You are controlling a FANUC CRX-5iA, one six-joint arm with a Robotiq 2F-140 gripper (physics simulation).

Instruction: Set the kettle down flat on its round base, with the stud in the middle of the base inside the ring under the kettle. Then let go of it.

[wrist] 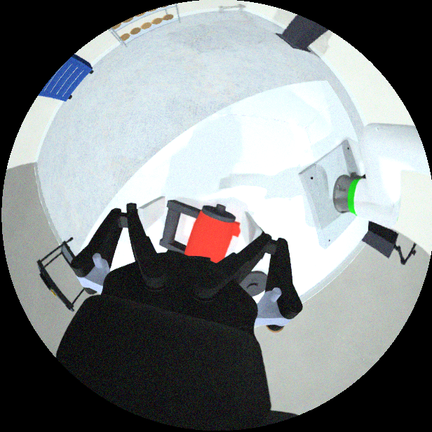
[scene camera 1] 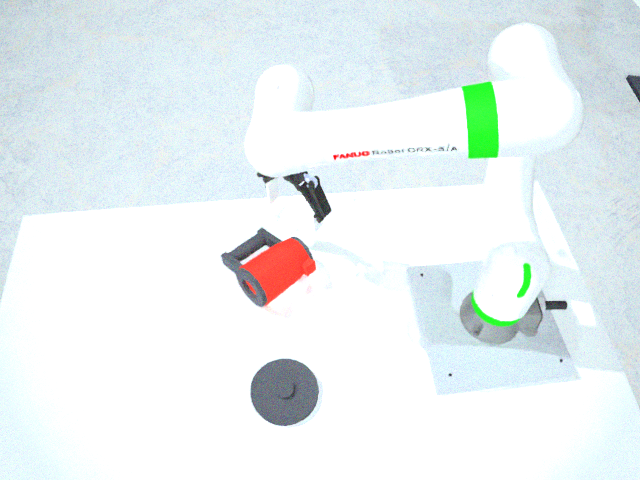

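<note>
The red kettle (scene camera 1: 279, 269) (wrist: 207, 239) lies on its side on the table. Its dark handle (scene camera 1: 245, 246) (wrist: 171, 225) points to the back left in the scene view, and its small red spout (scene camera 1: 308, 266) (wrist: 236, 229) is on the opposite side. Its underside, a dark ring (scene camera 1: 261, 295), faces the front left; the lid with its knob (wrist: 220, 208) shows in the wrist view. The round dark base (scene camera 1: 268, 405) (wrist: 256, 278) lies flat, apart from the kettle, with its stud (scene camera 1: 287, 390) upright. My gripper (scene camera 1: 294, 209) (wrist: 202, 211) is open and empty, above the kettle.
The white table (scene camera 1: 129, 361) carries the robot's grey mounting plate (scene camera 1: 439, 361) (wrist: 320, 215) on the right. The table's back edge runs behind the gripper. In the wrist view, a blue object (wrist: 66, 78) and a shelf rack stand far off by the walls.
</note>
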